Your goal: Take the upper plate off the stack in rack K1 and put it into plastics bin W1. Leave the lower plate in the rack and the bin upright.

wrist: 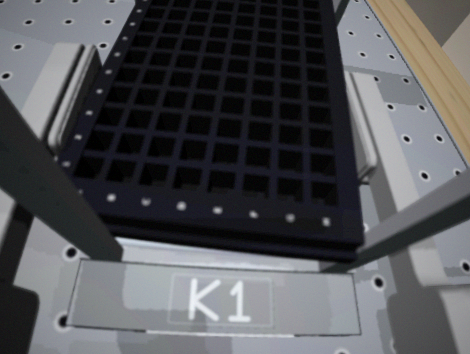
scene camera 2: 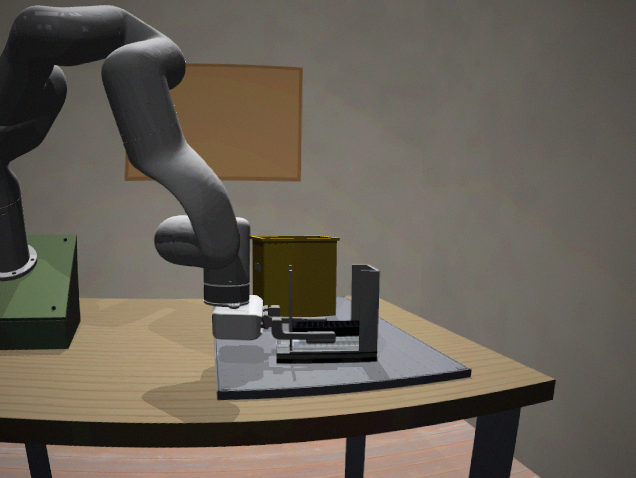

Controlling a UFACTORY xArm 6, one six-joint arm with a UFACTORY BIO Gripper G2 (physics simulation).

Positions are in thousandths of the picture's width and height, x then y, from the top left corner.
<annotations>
black plate: wrist 480,374; scene camera 2 537,687
yellow plastics bin W1: scene camera 2 493,543; not seen in the wrist view (out of frame)
</annotations>
